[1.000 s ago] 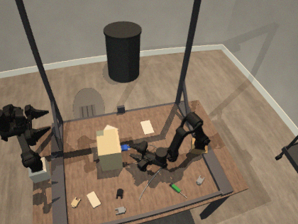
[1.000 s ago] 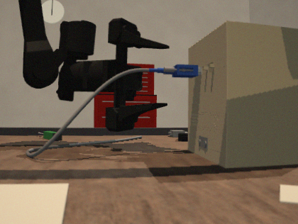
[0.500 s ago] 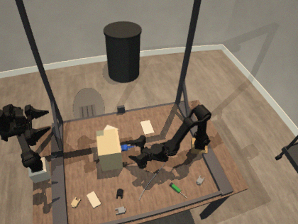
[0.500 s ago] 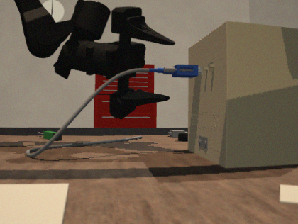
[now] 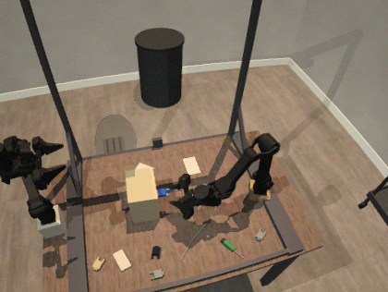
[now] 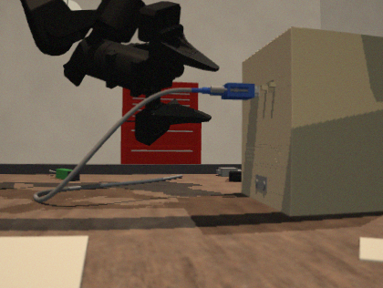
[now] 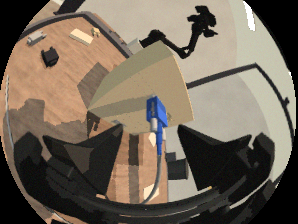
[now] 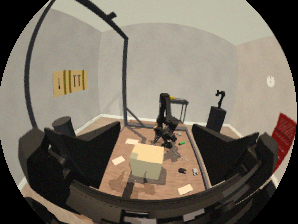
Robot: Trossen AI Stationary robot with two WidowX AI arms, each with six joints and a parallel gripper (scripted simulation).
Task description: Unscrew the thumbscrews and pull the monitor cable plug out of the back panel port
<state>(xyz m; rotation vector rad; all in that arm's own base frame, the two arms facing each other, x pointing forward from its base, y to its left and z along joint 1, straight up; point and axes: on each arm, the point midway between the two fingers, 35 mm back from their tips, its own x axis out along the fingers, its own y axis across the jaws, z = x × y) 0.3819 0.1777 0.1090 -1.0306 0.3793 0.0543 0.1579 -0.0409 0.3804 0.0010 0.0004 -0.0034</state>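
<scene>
Now: the blue plug 3 cm behind my left hand, 5 cm to the right of it and 1 cm below it. From my left hand the other things lie so: back panel 5 cm behind, 8 cm to the right, 4 cm below; then beige box 6 cm behind, 14 cm to the right, 5 cm below.
</scene>
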